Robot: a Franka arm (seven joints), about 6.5 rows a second.
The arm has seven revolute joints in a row. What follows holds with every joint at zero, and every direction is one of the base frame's. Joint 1 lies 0.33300 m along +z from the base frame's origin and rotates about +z. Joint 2 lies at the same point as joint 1 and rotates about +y. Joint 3 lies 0.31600 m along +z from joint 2 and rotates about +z. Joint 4 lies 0.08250 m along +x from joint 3 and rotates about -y. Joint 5 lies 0.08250 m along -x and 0.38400 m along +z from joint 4 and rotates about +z. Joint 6 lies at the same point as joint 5 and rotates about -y. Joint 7 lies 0.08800 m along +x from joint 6 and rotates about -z. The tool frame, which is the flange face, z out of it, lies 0.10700 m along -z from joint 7; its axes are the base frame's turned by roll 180.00, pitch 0.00 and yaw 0.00 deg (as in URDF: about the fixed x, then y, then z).
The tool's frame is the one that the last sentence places.
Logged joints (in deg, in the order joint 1, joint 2, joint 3, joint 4, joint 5, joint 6, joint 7), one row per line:
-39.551, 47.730, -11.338, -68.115, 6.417, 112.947, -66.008
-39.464, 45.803, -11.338, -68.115, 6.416, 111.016, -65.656
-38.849, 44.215, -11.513, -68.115, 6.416, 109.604, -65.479
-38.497, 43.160, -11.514, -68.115, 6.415, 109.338, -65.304
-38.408, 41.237, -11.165, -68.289, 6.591, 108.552, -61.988
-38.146, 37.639, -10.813, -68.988, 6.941, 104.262, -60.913
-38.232, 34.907, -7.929, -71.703, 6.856, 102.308, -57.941
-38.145, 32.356, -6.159, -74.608, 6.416, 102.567, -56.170
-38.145, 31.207, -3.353, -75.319, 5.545, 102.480, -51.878
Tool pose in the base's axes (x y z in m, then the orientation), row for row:
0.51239, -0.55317, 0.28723, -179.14, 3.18, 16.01
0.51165, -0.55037, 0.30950, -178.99, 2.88, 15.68
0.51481, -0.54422, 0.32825, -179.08, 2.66, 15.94
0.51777, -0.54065, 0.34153, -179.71, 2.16, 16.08
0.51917, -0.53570, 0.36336, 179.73, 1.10, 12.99
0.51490, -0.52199, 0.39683, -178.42, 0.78, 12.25
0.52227, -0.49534, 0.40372, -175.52, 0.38, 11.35
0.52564, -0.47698, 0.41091, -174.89, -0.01, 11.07
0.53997, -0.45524, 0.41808, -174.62, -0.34, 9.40
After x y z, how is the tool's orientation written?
As angles about the fixed x, y, z axes (roll, pitch, yaw), in degrees.
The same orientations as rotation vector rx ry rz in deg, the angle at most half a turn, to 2 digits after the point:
-177.77, -24.96, 5.12
-177.66, -24.42, 4.68
-177.68, -24.84, 4.32
178.18, 25.16, -3.42
178.45, 20.32, -1.67
-177.49, -19.03, 1.47
-174.72, -17.34, 1.26
-174.10, -16.87, 0.74
-174.02, -14.33, 0.16

